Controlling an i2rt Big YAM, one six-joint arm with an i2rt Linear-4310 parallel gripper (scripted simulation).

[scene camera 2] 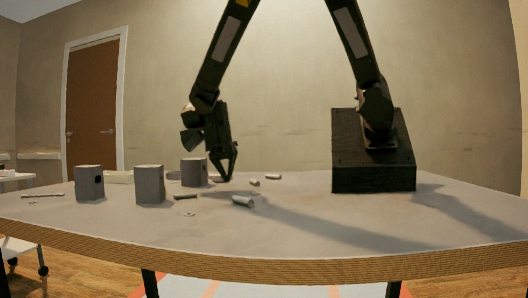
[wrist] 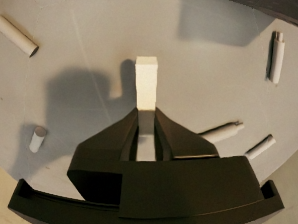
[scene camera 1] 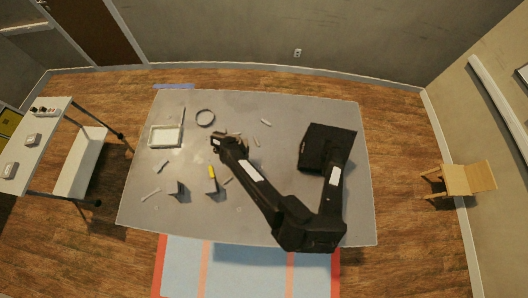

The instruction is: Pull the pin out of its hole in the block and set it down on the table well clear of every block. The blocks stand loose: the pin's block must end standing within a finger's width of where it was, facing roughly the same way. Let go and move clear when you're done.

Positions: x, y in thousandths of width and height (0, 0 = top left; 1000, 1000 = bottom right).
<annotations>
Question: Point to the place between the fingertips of my gripper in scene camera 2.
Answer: At 431, 606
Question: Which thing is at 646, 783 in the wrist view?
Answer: My gripper.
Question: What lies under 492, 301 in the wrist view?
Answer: A pale pin.
</annotations>
